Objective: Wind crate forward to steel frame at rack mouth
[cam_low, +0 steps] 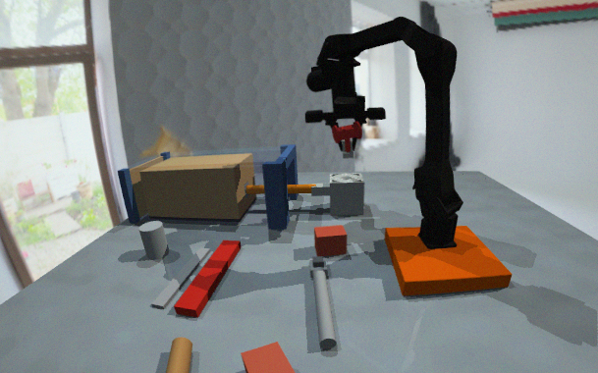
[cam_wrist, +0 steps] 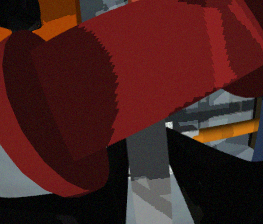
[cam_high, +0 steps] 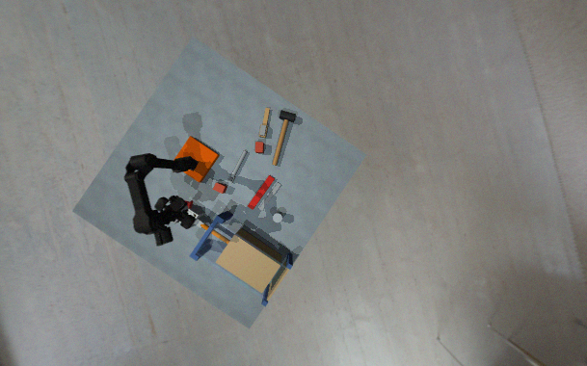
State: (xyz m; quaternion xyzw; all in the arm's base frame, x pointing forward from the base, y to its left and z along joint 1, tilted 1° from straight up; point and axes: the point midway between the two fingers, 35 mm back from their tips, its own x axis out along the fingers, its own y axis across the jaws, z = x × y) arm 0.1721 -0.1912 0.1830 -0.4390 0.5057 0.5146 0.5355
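The red knob lies 40 mm to the left of my gripper tip and 40 mm above it. The rest, counted from my gripper tip: grey crank handle: 10 mm to the right, 20 mm above; then grey winch: 20 mm behind, 80 mm to the right, 140 mm below; then frame: 160 mm ahead, 80 mm to the right, 70 mm below.
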